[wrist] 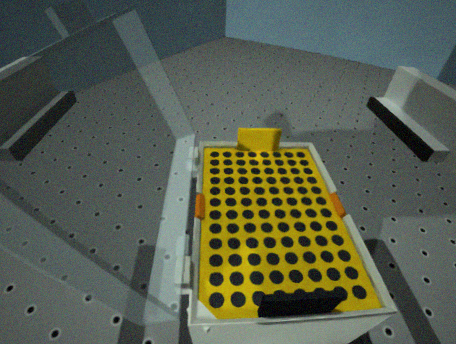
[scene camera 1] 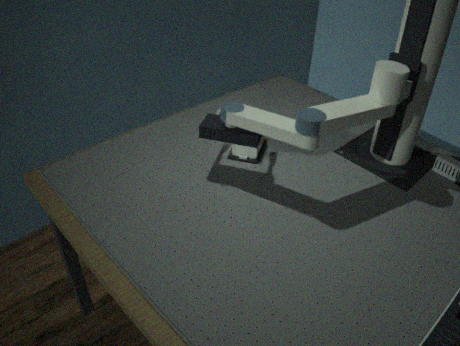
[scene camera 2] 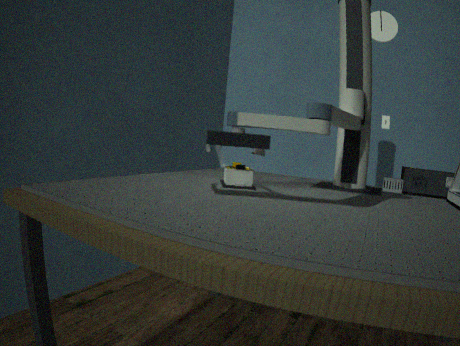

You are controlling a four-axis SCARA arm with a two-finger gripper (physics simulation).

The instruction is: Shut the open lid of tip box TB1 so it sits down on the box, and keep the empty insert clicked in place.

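Places are measured from the arm's base along level axes (x ahead, y right, z down), in millimetres.
Pixels of known places: gripper, fingertip midpoint: (wrist: 227, 79) (scene camera 2: 231, 148); arm's base, link origin: (scene camera 1: 388, 158) (scene camera 2: 348, 190).
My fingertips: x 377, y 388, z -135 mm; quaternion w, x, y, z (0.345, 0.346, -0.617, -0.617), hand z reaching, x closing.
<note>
For each thing: its top centre in the pictures, then the offset to it from my fingertips. "spot": a spot on its surface instead.
- Tip box TB1, top centre: (wrist: 273, 197) (scene camera 2: 238, 166) (scene camera 1: 249, 133) dx +4, dy -33, dz +56 mm
- yellow insert, top centre: (wrist: 276, 186) (scene camera 2: 238, 163) dx +4, dy -33, dz +48 mm
- white slotted box, surface spot: (scene camera 1: 446, 170) (scene camera 2: 393, 186) spot: dx -421, dy -593, dz +96 mm
- dark box, surface spot: (scene camera 2: 425, 181) spot: dx -410, dy -744, dz +56 mm
Tip box TB1 (scene camera 1: 245, 151) (scene camera 2: 239, 177) (wrist: 287, 329) is a small white box on a dark base. Its clear lid (scene camera 2: 219, 156) (wrist: 150, 70) stands open, tilted up and outward from the hinge on the left side in the wrist view. The yellow insert (scene camera 2: 239, 165) (wrist: 270, 215) lies level inside the rim, its holes dark, with an orange clip at each side. My gripper (scene camera 2: 233, 150) (wrist: 227, 79) is open and empty above the box. The lid's upper part shows close by the left finger; whether they touch I cannot tell. In scene camera 1 the gripper body hides the lid.
The arm's column base (scene camera 1: 395, 162) (scene camera 2: 352, 186) stands behind on the right. A white slotted box (scene camera 1: 446, 170) (scene camera 2: 392, 185) and a dark box (scene camera 2: 425, 181) stand beyond it. The wooden table edge (scene camera 1: 95, 250) (scene camera 2: 165, 260) runs along the front.
</note>
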